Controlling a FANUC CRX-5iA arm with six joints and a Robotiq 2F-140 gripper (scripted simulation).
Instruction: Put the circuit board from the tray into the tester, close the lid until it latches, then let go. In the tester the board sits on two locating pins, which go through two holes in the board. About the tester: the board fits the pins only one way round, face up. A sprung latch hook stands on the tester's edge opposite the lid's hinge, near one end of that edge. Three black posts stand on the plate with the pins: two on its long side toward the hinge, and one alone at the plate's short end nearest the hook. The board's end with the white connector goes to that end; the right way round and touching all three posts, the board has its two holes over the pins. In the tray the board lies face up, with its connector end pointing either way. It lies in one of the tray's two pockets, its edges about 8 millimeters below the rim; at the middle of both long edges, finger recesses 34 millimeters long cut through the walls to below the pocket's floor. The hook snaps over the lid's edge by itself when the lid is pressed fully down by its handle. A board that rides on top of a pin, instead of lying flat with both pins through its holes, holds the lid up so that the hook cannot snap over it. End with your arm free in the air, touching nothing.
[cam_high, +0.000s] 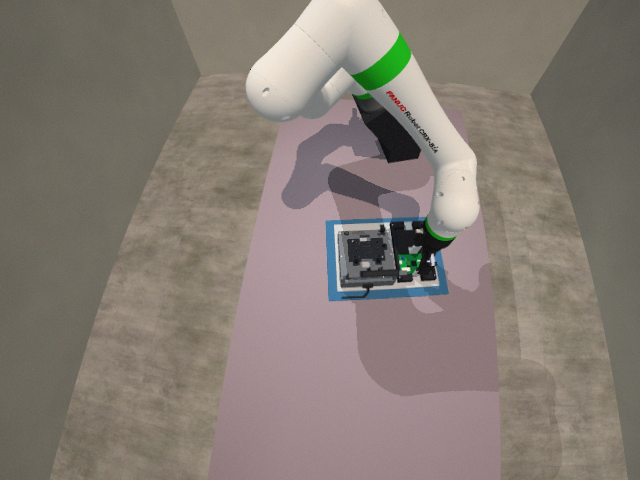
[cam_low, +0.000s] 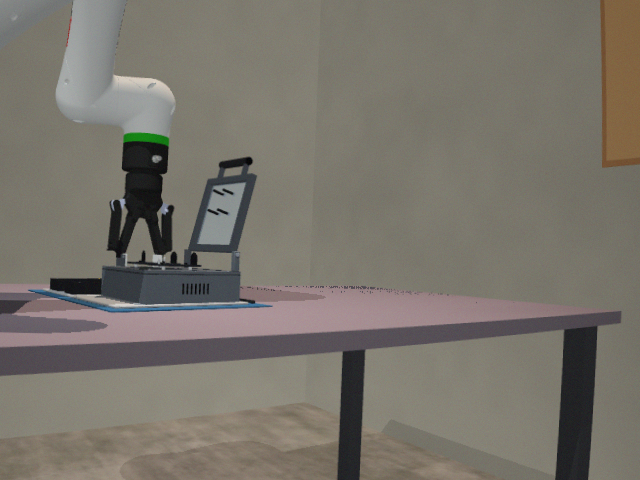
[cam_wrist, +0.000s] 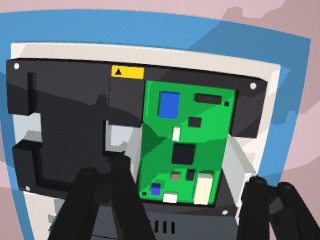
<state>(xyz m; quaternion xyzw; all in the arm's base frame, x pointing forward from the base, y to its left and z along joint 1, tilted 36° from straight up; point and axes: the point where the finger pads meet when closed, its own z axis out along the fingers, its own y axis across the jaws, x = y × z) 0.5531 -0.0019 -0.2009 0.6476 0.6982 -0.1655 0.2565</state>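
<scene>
Now: hand 130 mm to the left of the tester and 70 mm below it. The rest, counted from my hand: tester lid 90 mm ahead, 170 mm to the right, 140 mm above; then latch hook 100 mm behind, 110 mm to the right, 40 mm above; then green circuit board 20 mm below.
</scene>
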